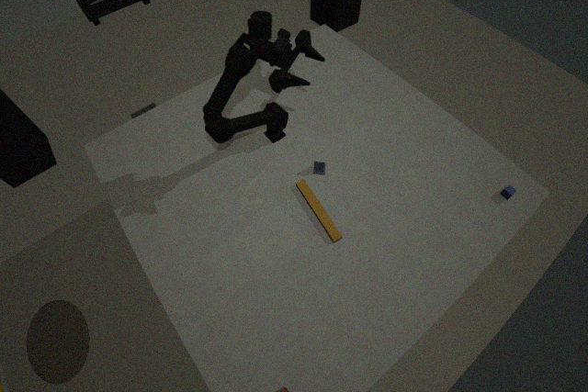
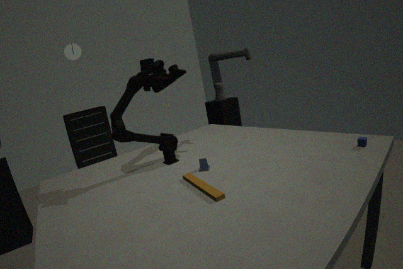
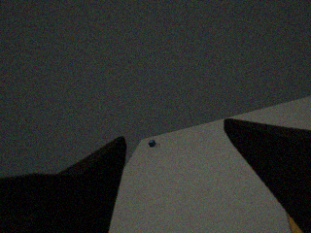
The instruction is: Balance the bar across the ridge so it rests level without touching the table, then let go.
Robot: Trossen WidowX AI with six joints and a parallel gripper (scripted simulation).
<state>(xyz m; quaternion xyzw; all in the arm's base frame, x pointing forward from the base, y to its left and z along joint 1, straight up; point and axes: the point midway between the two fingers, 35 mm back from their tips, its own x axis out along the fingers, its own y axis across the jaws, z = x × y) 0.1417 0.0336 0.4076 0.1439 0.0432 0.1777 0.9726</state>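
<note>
The yellow-orange bar is 40 cm below my gripper tip, 18 cm ahead of it and 13 cm to the right of it. Also, from my gripper tip: blue cube (57 cm ahead, 45 cm to the left, 39 cm below).
</note>
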